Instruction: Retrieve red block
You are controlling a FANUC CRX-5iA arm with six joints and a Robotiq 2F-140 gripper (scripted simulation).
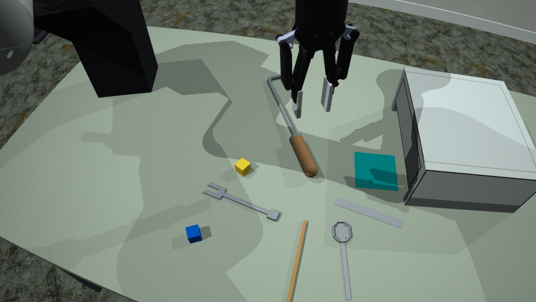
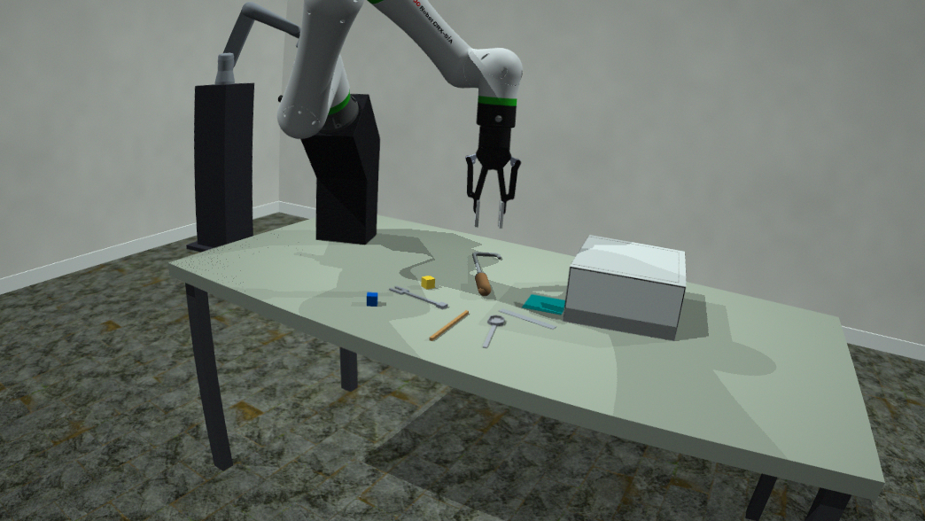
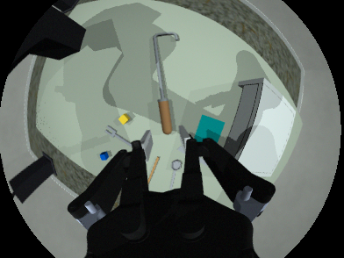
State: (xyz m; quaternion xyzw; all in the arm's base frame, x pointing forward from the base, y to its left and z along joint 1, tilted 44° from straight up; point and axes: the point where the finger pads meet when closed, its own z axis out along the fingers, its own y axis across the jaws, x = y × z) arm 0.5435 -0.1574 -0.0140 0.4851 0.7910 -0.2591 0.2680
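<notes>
Now: the yellow cube 190 mm below my hand, 140 mm behind it and 30 mm to the right of it. Also, from my hand: teal square 200 mm below, 160 mm ahead; flat grey bar 200 mm below, 140 mm ahead, 110 mm to the right; grey fork tool 200 mm below, 130 mm behind, 120 mm to the right.
</notes>
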